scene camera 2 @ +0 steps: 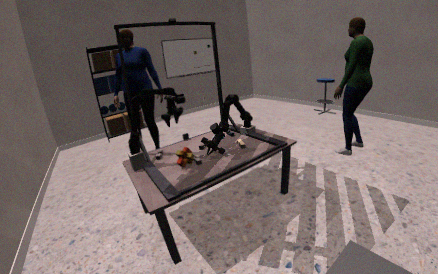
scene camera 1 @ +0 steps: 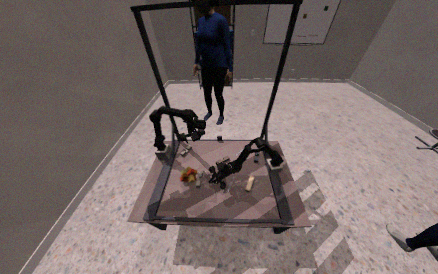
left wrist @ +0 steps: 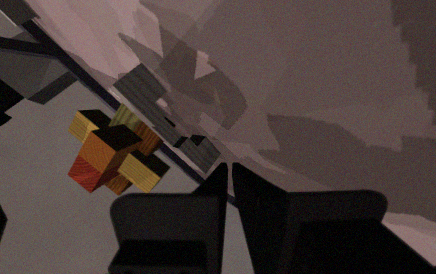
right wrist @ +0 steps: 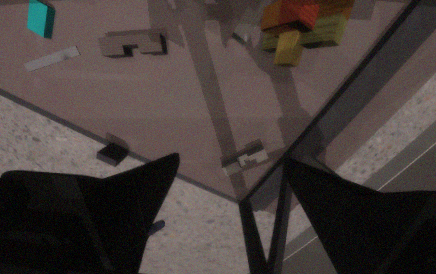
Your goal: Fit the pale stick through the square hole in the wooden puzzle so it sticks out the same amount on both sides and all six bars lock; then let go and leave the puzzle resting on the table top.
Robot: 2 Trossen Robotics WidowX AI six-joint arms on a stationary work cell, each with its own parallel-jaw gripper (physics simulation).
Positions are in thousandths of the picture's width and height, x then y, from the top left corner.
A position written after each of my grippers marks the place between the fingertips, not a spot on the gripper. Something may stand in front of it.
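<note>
A dark frame (right wrist: 921,151) is in view, and the left wrist view shows the frame (left wrist: 68,100) as well. My left gripper (left wrist: 526,615) is also in view. My right gripper (right wrist: 531,586) is open and holds nothing.
</note>
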